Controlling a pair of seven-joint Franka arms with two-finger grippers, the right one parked.
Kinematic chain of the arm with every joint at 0, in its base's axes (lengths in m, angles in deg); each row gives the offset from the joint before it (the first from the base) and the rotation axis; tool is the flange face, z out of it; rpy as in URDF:
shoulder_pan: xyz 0 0 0.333 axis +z
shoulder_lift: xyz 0 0 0 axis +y
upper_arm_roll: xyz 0 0 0.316 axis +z
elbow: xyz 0.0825 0 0 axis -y
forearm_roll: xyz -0.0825 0 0.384 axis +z
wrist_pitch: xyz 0 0 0 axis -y
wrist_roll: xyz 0.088 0 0 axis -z
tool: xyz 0 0 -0.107 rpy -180 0 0
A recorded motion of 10 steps. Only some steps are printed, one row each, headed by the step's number.
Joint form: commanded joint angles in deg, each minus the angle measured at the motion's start. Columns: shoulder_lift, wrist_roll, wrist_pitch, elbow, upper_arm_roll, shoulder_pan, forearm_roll.
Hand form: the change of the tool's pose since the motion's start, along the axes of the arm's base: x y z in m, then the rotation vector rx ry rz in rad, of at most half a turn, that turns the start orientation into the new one. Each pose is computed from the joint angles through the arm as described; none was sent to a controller.
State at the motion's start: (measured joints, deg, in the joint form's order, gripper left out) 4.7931 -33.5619 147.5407 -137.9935 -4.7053 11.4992 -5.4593
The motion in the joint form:
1: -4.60 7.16 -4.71 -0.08 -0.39 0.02 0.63
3: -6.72 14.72 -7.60 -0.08 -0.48 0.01 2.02
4: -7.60 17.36 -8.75 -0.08 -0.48 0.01 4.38
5: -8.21 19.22 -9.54 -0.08 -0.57 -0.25 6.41
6: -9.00 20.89 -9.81 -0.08 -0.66 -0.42 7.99
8: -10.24 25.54 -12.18 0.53 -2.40 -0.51 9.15
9: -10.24 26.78 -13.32 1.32 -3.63 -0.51 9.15
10: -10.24 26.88 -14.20 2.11 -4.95 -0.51 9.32
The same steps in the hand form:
1: -0.0056 -0.0049 0.0316 0.0185 -0.0015 -0.1443
3: -0.0101 -0.0068 0.0450 0.0435 0.0096 -0.2978
4: -0.0121 -0.0070 0.0506 0.0745 0.0201 -0.3737
5: -0.0133 -0.0099 0.0545 0.1013 0.0293 -0.4372
6: -0.0137 -0.0120 0.0608 0.1270 0.0263 -0.4893
8: -0.0138 -0.0272 0.0718 0.1500 0.0399 -0.6146
9: -0.0111 -0.0374 0.0758 0.1523 0.0455 -0.6570
10: -0.0082 -0.0485 0.0803 0.1573 0.0473 -0.6828

